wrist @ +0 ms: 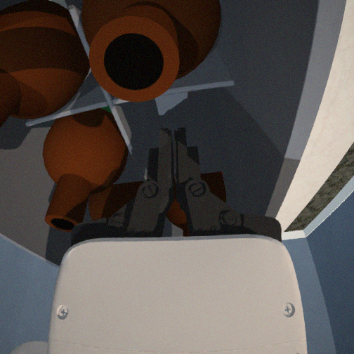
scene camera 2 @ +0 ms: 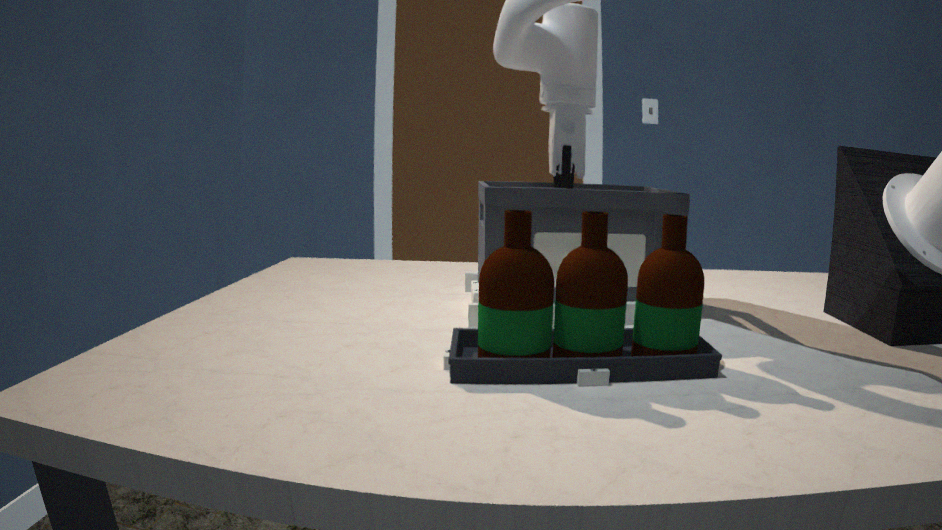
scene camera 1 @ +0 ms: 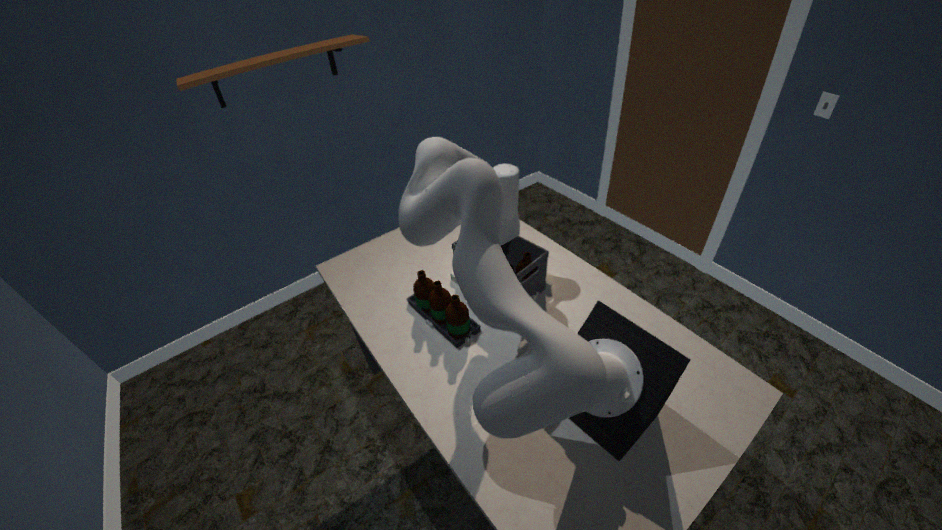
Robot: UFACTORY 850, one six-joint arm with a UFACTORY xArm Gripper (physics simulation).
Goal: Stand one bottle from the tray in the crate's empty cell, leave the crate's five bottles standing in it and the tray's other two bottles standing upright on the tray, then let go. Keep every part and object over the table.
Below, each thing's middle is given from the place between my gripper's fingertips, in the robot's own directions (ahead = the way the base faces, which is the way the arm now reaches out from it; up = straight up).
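The crate side wall point(wrist: 279, 63) has my gripper 20 mm above it, 50 mm to the left of it and 10 mm past it. Going by their middles, the crate side wall is the nearest to my gripper of the things named here. As for the red-labelled bottle point(wrist: 175, 215), it is 30 mm below my gripper, 10 mm to the right of it and 100 mm behind it.
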